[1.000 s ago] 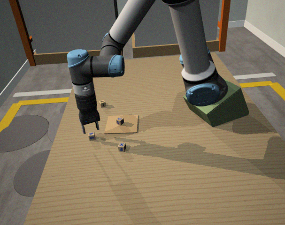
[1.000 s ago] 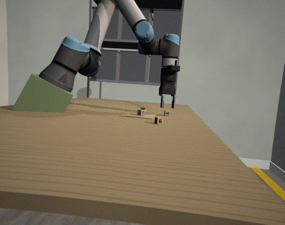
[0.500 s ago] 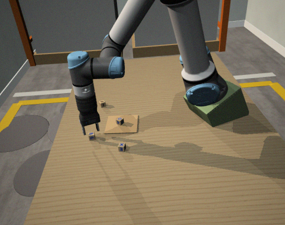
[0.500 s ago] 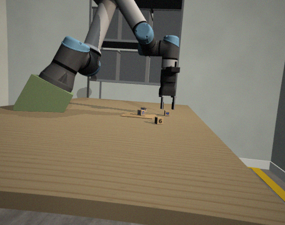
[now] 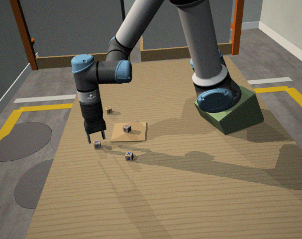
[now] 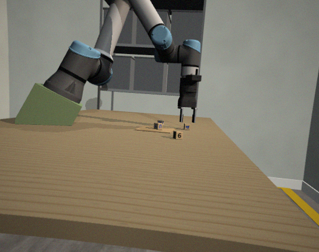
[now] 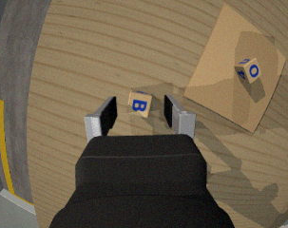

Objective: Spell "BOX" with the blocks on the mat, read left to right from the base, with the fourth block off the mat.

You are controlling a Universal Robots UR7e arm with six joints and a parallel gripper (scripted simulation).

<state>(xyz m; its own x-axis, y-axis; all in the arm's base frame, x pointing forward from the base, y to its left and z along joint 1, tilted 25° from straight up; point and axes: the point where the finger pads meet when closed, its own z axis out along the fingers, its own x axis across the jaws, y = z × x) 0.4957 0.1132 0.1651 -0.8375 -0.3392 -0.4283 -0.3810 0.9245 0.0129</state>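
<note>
My gripper is now 4 cm above the B block. The rest, counted from my hand: X block: 13 cm behind, 9 cm to the left, 4 cm below; O block: 11 cm behind, 10 cm to the right, 3 cm below; mat: 12 cm behind, 9 cm to the right, 5 cm below.
</note>
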